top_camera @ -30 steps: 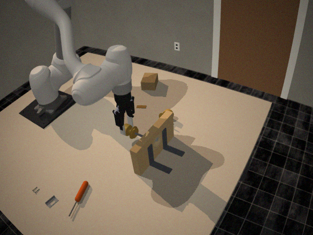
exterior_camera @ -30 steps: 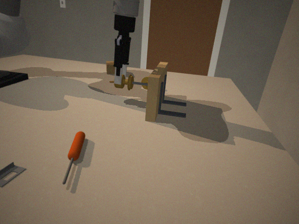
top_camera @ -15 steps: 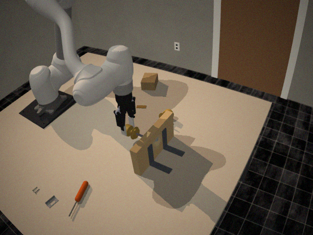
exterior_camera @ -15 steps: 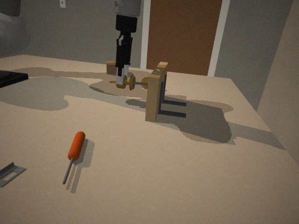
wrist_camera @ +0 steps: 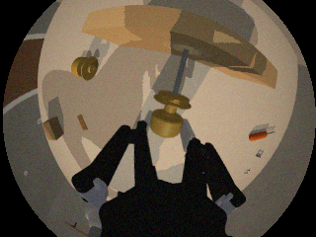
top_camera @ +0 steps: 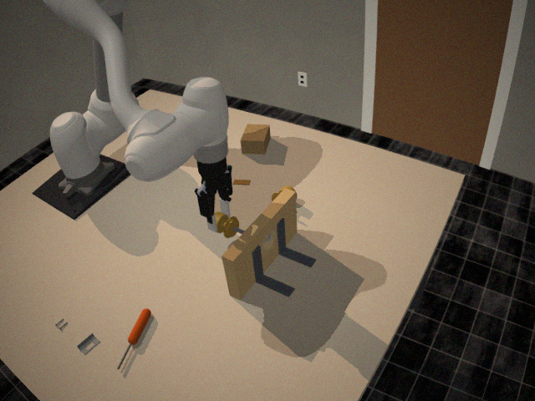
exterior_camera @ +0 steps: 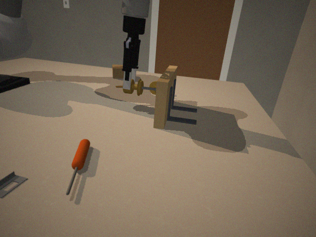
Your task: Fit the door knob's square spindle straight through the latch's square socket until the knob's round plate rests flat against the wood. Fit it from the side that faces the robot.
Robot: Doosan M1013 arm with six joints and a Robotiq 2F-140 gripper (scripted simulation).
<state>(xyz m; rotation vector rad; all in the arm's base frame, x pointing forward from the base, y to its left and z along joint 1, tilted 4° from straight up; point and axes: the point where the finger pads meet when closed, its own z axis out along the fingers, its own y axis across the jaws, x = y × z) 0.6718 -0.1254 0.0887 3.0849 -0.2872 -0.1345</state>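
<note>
The latch socket lies 15 cm ahead of my hand, 3 cm to the right of it and 3 cm below it. Also, from my hand: brass round piece (11 cm ahead, 22 cm to the left, 9 cm below); upright wooden board (15 cm ahead, 3 cm to the right, 3 cm below); brass door knob (4 cm ahead, 1 cm to the right, 3 cm below).
</note>
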